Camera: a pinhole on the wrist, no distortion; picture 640 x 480 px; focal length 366.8 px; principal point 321.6 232.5 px. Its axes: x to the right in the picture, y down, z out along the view. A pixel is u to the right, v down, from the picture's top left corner.
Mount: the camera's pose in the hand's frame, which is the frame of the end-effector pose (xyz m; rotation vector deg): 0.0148 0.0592 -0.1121 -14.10 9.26 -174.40
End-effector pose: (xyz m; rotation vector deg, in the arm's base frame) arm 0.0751 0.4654 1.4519 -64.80 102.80 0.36
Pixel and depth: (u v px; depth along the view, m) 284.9 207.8 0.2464
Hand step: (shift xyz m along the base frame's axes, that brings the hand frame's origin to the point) 0.0478 0.0354 -0.1476
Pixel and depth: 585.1 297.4 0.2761
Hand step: 0.1680 0.1547 0.0142
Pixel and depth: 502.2 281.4 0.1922
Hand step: 0.0632 0.0747 -0.0166
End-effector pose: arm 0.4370 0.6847 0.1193 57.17 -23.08 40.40
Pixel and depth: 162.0 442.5 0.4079
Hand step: 0.3340 -0.1762 0.1608
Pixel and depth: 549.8 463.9 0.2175
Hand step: 0.0264 -0.1572 -0.0593
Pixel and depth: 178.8 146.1 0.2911
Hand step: 0.0451 -0.0444 0.2514
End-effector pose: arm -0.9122 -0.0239 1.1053 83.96 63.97 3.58
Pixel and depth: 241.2 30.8 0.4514
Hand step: 0.4575 -0.0929 0.0296
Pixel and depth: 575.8 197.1 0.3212
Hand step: 0.0890 -0.2699 0.0499
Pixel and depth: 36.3 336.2 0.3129
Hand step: 0.2360 0.0848 -0.2401
